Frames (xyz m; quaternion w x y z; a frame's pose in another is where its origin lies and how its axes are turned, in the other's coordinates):
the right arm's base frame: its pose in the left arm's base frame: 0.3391 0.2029 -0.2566 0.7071 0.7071 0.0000 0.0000
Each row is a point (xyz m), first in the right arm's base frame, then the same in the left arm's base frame.
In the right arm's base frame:
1: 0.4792 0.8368 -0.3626
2: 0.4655 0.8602 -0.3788
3: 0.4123 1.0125 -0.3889
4: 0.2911 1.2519 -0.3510
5: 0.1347 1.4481 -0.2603
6: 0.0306 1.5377 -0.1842
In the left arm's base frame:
1: 0.8183 0.5655 0.5802
2: 0.8046 0.5817 0.6036
3: 0.7514 0.5918 0.7559
4: 0.6302 0.5539 0.9953
5: 0.4738 0.4632 1.1915
6: 0.3697 0.3871 1.2811

